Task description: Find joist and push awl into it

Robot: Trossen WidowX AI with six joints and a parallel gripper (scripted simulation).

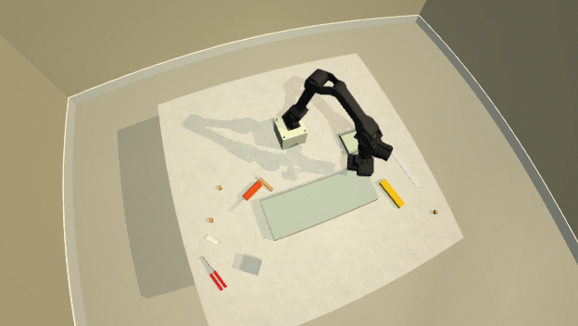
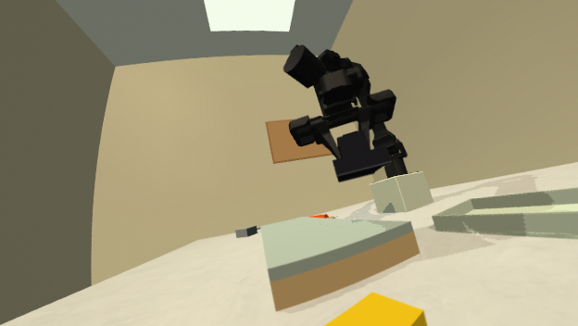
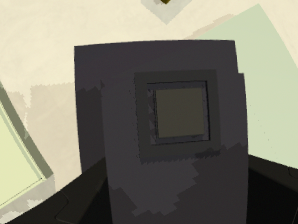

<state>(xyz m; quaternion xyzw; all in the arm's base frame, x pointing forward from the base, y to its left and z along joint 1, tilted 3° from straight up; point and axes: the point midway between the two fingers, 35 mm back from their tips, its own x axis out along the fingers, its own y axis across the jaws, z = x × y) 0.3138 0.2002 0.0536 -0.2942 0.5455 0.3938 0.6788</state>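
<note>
Right now the tray is 160 mm behind my gripper tip, 100 mm to the left of it and 130 mm below it. From my gripper tip the other things lie so: stud finder (20 mm above); white strip (50 mm ahead, 280 mm to the left, 140 mm below); yellow bar (170 mm ahead, 130 mm to the left, 130 mm below).
</note>
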